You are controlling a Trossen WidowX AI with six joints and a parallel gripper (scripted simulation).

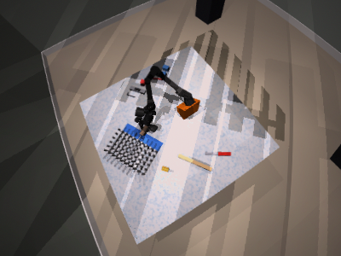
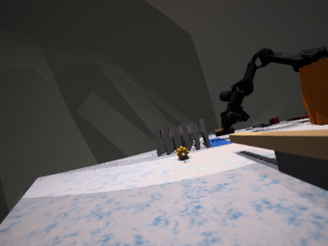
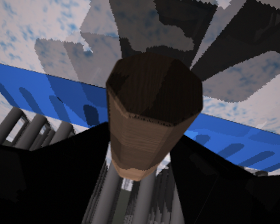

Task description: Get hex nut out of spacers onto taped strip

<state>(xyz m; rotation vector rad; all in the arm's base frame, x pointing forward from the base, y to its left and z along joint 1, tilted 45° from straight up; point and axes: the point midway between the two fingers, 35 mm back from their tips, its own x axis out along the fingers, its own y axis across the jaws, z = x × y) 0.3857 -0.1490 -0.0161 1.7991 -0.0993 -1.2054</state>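
Right now my gripper tip is 4 cm short of the blue taped strip, 2 cm to the right of it and 3 cm above it. Round my gripper tip: yellow knobbly object: 4 cm ahead, 36 cm to the left, 2 cm below; then red cube: 26 cm behind, 41 cm to the right, 1 cm below; then grey bar: 17 cm behind, 38 cm to the right, 2 cm below.
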